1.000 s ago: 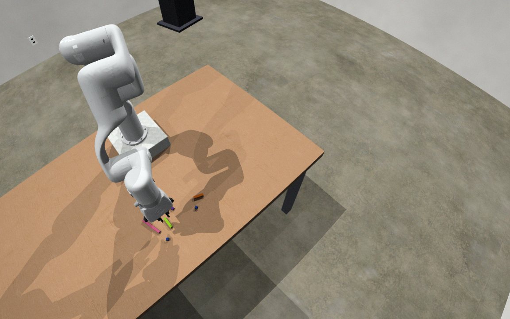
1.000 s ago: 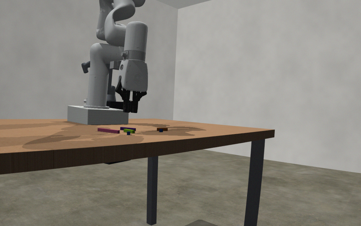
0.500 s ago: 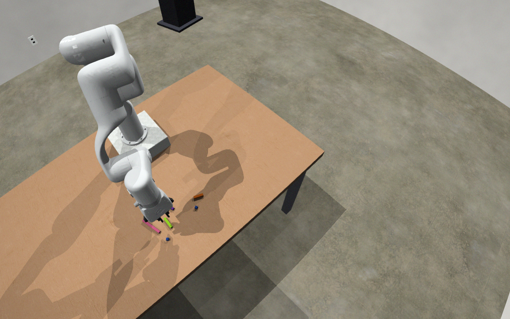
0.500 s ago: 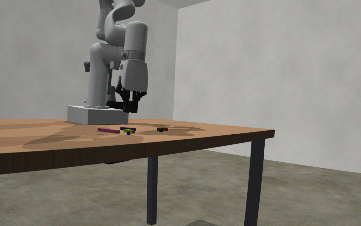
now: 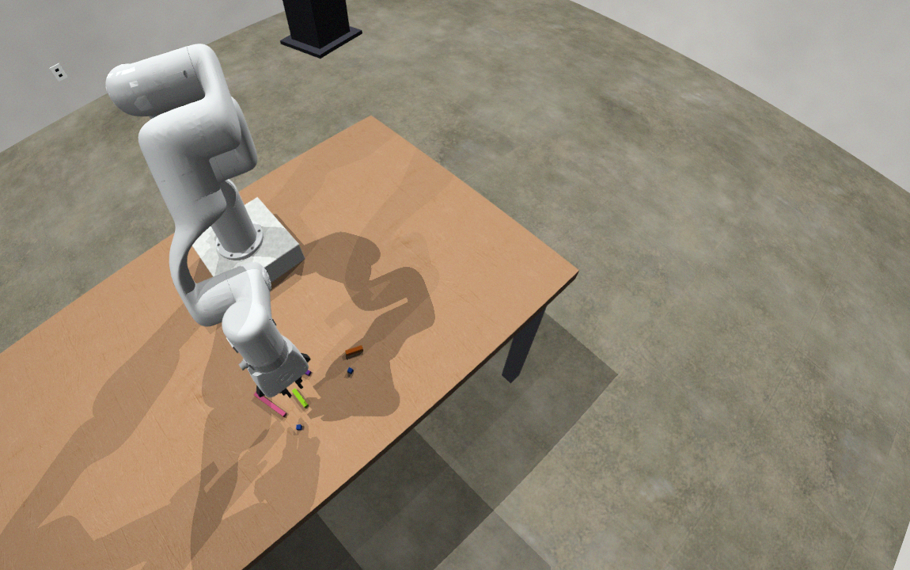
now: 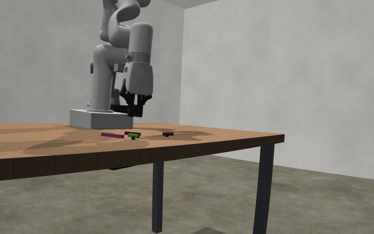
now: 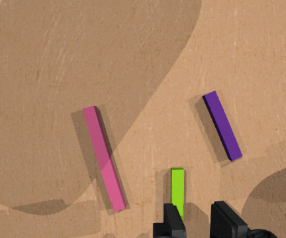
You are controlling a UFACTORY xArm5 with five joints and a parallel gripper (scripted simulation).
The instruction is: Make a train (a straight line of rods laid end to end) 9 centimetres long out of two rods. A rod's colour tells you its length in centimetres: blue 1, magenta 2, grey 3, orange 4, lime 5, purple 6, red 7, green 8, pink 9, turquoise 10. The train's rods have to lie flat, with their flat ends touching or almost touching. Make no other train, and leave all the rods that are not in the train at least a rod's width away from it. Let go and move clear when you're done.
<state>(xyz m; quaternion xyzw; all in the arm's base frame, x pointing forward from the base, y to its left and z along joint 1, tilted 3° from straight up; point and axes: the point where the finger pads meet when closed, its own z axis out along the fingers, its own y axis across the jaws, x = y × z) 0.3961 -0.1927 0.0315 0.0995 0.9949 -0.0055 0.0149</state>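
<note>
The lime rod lies 8 cm below my hand. From my hand the other things lie so: pink rod (8 cm below, 6 cm to the right, 4 cm behind); purple rod (8 cm below, 5 cm to the left, 5 cm behind); orange rod (16 cm to the left, 8 cm below, 2 cm ahead).
</note>
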